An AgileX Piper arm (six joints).
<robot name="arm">
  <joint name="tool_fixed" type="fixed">
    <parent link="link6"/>
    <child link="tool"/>
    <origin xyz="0 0 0" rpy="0 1.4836 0"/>
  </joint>
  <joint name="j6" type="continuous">
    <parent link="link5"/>
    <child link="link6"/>
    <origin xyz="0.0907 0 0.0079" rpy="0 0 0"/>
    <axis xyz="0.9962 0 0.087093"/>
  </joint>
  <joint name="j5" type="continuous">
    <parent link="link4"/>
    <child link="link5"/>
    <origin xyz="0 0 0" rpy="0 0 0"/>
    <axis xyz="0 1 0"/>
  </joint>
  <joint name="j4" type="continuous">
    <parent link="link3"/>
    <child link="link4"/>
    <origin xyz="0.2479 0 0.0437" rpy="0 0 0"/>
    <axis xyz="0.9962 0 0.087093"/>
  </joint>
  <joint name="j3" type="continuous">
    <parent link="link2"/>
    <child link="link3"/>
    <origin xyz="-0.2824 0 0.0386" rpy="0 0 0"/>
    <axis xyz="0 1 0"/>
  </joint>
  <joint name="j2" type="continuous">
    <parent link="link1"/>
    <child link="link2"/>
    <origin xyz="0 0 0" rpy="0 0 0"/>
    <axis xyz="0 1 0"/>
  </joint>
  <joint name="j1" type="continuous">
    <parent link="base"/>
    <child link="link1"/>
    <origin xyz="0 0 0.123" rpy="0 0 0"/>
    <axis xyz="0 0 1"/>
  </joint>
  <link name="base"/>
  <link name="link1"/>
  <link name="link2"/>
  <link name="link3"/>
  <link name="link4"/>
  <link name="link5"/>
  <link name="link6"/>
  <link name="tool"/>
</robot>
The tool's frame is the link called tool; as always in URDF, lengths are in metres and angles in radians. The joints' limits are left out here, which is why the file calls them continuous.
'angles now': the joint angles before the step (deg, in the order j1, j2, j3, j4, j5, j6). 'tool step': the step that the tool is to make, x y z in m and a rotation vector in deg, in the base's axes. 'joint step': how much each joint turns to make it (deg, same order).
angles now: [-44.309, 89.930, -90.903, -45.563, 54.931, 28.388]
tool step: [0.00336, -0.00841, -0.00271, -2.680, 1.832, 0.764]
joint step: [-0.382, 1.248, 0.001, -3.339, -2.292, 0.445]
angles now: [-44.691, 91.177, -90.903, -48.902, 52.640, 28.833]
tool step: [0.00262, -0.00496, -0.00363, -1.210, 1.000, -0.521]
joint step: [0.000, 1.025, 0.000, -2.485, -0.436, 1.456]
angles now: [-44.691, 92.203, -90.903, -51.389, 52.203, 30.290]
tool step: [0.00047, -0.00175, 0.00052, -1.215, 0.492, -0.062]
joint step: [0.000, 0.229, 0.000, -1.658, -0.460, 0.726]
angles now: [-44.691, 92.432, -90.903, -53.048, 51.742, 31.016]
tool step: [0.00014, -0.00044, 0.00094, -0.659, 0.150, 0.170]
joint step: [0.000, -0.001, 0.001, -0.694, -0.377, 0.211]
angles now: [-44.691, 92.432, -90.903, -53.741, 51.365, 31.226]
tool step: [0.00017, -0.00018, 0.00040, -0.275, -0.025, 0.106]
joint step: [0.000, 0.000, -0.001, -0.253, -0.218, 0.130]
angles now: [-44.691, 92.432, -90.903, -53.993, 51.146, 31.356]
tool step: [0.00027, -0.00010, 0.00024, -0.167, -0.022, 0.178]
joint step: [0.000, -0.001, 0.002, -0.093, -0.227, 0.001]
